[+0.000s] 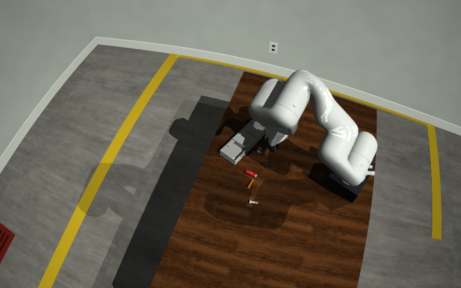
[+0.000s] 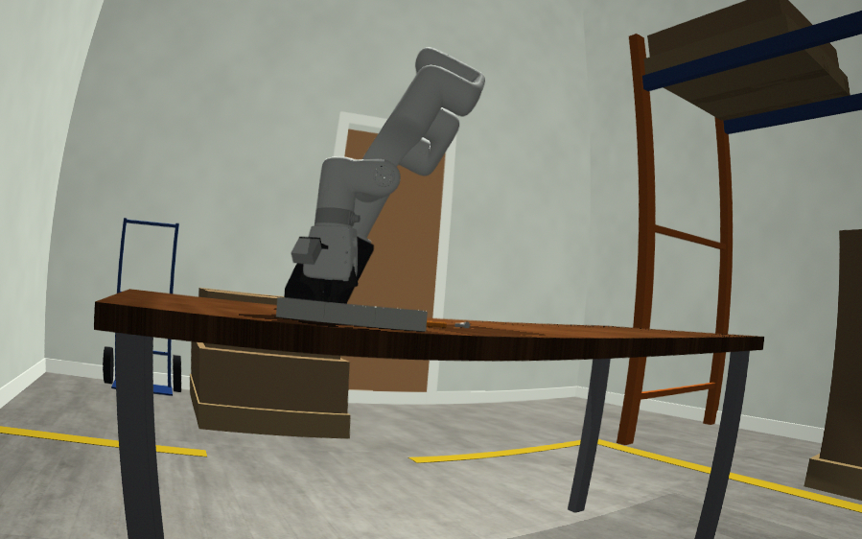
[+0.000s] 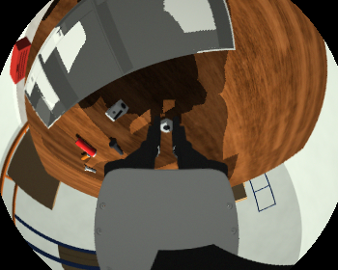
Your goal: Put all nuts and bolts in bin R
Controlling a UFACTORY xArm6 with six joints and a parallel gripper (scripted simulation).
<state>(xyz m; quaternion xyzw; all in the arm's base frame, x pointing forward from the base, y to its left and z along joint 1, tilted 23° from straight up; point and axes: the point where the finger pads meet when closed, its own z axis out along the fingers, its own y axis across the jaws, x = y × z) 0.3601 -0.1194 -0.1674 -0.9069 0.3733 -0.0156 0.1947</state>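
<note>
Right now my hand is 6 cm short of the orange stick, 20 cm to the right of it and 2 cm above it. Round my hand: nut (2 cm below); dark bolt (3 cm ahead, 10 cm to the left, 2 cm below); long grey bin (13 cm ahead, 1 cm to the right, 1 cm below).
</note>
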